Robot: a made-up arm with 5 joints. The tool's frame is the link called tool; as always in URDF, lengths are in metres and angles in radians. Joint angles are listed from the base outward.
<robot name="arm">
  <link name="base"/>
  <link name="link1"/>
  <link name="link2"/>
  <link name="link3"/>
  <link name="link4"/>
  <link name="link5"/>
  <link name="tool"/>
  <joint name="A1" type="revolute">
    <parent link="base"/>
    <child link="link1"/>
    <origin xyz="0.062 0 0.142"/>
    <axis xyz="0 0 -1"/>
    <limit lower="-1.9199" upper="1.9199"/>
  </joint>
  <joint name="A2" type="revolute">
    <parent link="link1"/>
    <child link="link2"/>
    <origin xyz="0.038 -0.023 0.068"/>
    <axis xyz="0 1 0"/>
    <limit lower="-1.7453" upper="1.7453"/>
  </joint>
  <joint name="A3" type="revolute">
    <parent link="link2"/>
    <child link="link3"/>
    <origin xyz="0.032 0 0.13"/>
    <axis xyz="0 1 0"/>
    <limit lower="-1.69" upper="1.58"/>
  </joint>
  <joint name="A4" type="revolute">
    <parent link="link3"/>
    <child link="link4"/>
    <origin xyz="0.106 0 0.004"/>
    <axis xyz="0 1 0"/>
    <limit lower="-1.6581" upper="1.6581"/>
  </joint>
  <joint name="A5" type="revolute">
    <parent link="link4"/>
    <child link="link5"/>
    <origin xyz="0.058 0.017 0"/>
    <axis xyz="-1 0 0"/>
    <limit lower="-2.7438" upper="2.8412"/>
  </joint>
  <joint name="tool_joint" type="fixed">
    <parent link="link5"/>
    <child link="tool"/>
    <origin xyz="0 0 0" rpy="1.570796 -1.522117 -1.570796"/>
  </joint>
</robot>
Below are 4 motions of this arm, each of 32 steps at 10 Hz.
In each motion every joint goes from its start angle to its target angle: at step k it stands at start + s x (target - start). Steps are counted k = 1, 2, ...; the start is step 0. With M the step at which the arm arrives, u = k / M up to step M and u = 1 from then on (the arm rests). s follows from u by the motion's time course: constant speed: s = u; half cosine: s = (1 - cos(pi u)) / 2; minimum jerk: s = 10 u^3 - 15 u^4 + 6 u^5.
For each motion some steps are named. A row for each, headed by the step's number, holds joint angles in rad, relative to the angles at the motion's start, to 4 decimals.
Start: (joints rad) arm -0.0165 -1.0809 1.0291 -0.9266 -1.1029
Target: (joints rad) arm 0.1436 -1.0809 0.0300 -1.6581 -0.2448
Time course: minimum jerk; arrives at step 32
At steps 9, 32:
9: 0.0223 0.0000 -0.1391 -0.1018 0.1194
32: 0.1601 0.0000 -0.9991 -0.7315 0.8581

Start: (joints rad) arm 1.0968 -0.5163 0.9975 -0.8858 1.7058
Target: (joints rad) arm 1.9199 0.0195 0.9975 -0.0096 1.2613
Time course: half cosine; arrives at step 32
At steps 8, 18, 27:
8: 0.1205 0.0785 0.0000 0.1283 -0.0651
18: 0.4918 0.3202 0.0000 0.5236 -0.2656
27: 0.7745 0.5042 0.0000 0.8245 -0.4183

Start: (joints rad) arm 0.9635 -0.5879 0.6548 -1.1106 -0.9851
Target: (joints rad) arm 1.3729 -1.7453 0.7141 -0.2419 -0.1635
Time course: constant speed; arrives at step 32
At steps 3, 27, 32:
3: 0.0384 -0.1085 0.0056 0.0814 0.0770
27: 0.3454 -0.9766 0.0500 0.7330 0.6932
32: 0.4094 -1.1574 0.0593 0.8687 0.8216

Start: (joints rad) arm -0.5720 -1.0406 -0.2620 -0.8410 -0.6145
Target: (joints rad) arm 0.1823 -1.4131 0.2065 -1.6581 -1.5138
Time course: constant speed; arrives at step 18
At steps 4, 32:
4: 0.1676 -0.0828 0.1041 -0.1816 -0.1998
32: 0.7543 -0.3725 0.4685 -0.8171 -0.8993

